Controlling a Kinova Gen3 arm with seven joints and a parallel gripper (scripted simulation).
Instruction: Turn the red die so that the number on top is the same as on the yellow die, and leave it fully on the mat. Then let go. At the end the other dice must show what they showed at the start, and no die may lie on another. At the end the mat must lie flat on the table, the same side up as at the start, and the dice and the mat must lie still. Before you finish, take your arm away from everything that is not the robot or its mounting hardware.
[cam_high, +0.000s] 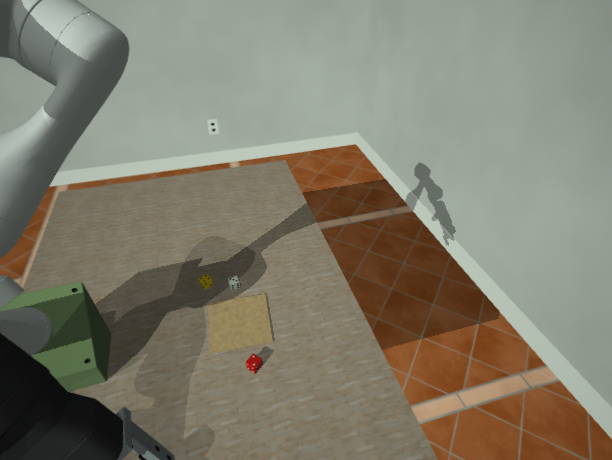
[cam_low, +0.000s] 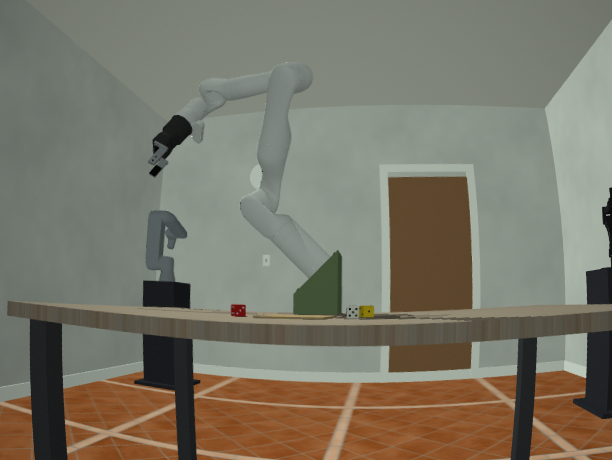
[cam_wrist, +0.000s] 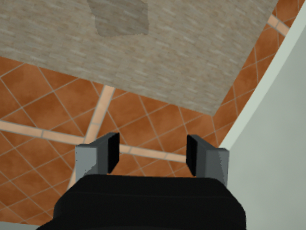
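Now: the red die 12 cm ahead of my hand, 31 cm to the left of it and 38 cm below it. Round my hand: tan mat: 10 cm ahead, 43 cm to the left, 39 cm below; white die: 10 cm ahead, 54 cm to the left, 38 cm below; yellow die: 3 cm ahead, 57 cm to the left, 38 cm below.
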